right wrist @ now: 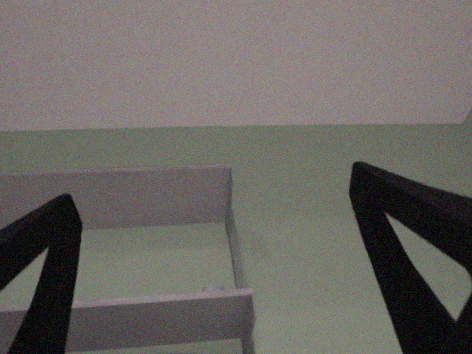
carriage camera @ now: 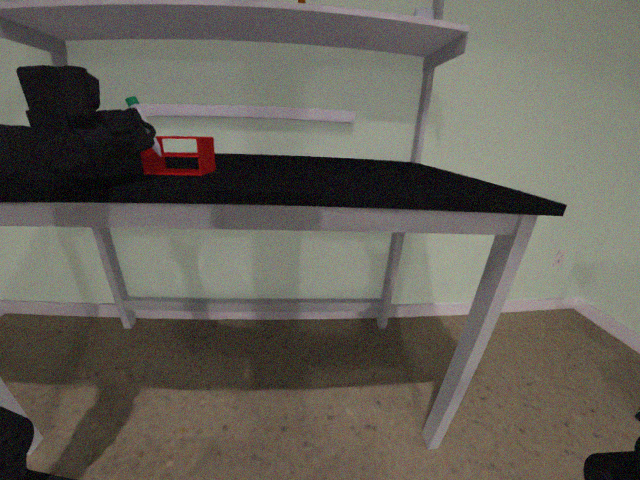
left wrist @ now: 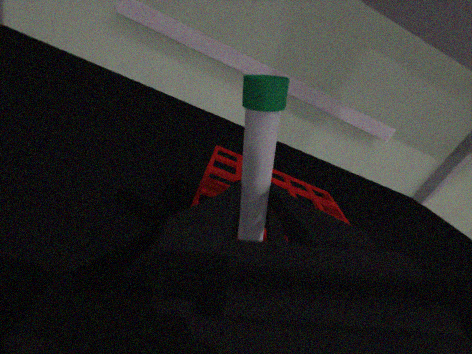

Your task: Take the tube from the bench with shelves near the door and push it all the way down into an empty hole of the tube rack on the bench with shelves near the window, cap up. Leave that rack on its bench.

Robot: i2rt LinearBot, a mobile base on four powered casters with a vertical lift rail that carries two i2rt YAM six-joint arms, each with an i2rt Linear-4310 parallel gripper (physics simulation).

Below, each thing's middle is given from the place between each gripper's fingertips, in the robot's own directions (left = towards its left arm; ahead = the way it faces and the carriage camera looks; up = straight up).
The red tube rack point(carriage camera: 153, 164) is 5 cm below my left hand, 5 cm ahead of it and 3 cm to the right of it. Also, from my left hand: white tube with green cap point(left wrist: 264, 96) (1 cm behind, 1 cm above).
Right now the white tube with green cap is 38 cm ahead of my right hand, 72 cm to the left of it and 1 cm below it. The rest, counted from my right hand: red tube rack: 44 cm ahead, 69 cm to the left, 7 cm below.
